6 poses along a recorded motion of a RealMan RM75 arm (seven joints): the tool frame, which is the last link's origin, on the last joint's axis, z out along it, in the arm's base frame.
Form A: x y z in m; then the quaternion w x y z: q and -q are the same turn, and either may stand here.
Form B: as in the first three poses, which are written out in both.
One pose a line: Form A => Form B
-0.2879 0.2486 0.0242 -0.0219 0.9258 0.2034 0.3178 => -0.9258 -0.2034 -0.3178 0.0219 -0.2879 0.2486 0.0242
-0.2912 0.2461 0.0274 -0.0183 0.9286 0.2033 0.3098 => -0.9286 -0.2033 -0.3098 0.0183 -0.2912 0.2461 0.0274
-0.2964 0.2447 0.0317 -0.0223 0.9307 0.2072 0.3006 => -0.9307 -0.2072 -0.3006 0.0223 -0.2964 0.2447 0.0317
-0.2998 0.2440 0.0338 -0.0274 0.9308 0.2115 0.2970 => -0.9308 -0.2115 -0.2970 0.0274 -0.2998 0.2440 0.0338
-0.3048 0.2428 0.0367 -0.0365 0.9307 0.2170 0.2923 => -0.9307 -0.2170 -0.2923 0.0365 -0.3048 0.2428 0.0367
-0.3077 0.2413 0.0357 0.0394 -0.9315 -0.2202 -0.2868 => -0.9315 -0.2202 -0.2868 0.0394 -0.3077 0.2413 0.0357
